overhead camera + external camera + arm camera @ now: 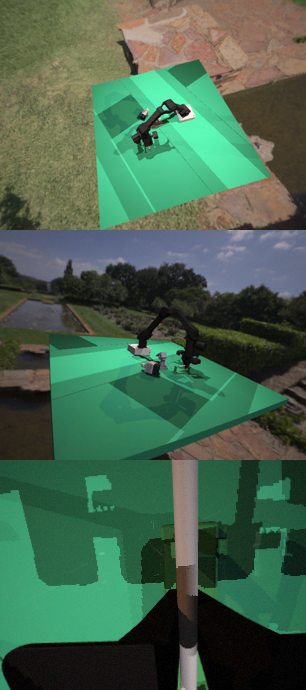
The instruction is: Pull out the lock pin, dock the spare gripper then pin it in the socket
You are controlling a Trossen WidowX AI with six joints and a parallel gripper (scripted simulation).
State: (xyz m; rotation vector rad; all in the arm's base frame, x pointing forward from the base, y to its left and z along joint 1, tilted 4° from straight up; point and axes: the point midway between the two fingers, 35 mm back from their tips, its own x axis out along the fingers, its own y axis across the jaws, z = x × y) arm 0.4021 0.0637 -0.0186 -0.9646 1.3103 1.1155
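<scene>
My gripper tip is now 3 cm to the left of the green cradle. The rest, counted from my gripper tip: grey mount: 13 cm behind, 13 cm to the right, 3 cm above; then spare gripper: 9 cm behind, 25 cm to the right.
</scene>
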